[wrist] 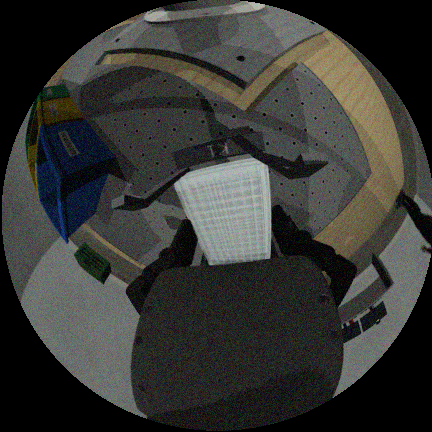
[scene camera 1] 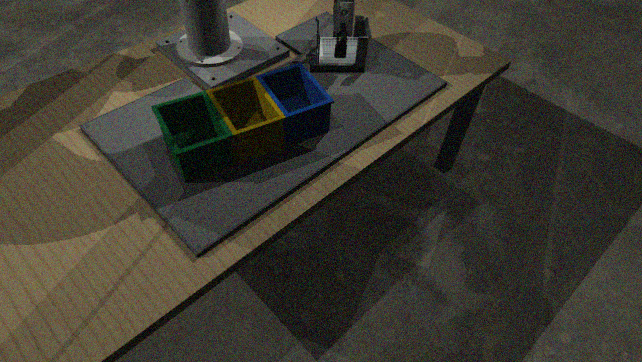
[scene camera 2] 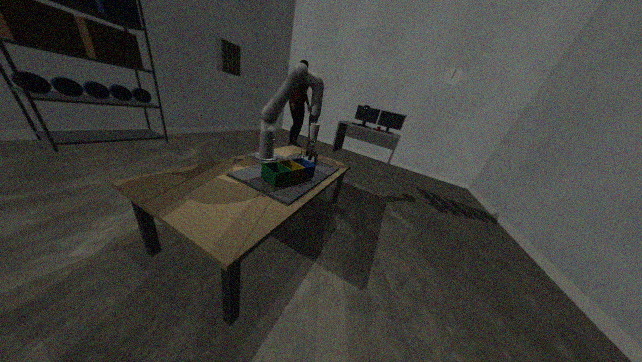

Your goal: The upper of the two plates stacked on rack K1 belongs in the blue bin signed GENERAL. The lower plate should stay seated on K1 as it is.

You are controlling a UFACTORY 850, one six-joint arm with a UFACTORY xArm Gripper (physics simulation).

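Note:
A clear, whitish plate (scene camera 1: 327, 51) (wrist: 227, 200) with a grid of wells sits on rack K1 (scene camera 1: 337, 69) (wrist: 218, 150), a dark holder with upright arms. The seam between the upper and lower plate cannot be made out. My gripper (scene camera 1: 341, 49) (wrist: 231, 223) is open, pointing down over the plate, with one black finger at each side of it in the wrist view. Whether the fingers touch the plate is not clear. The blue bin (scene camera 1: 310, 122) (scene camera 2: 306, 173) (wrist: 80, 150) stands beside the rack; its label is too blurred to read in full, and its visible inside is dark.
A yellow bin (scene camera 1: 257, 147) (wrist: 55, 111) and a green bin (scene camera 1: 207, 162) (scene camera 2: 272, 176) adjoin the blue bin in a row. The arm's base (scene camera 1: 205, 30) stands behind them. A person (scene camera 2: 298, 112) stands beyond the table, near a desk (scene camera 2: 370, 135).

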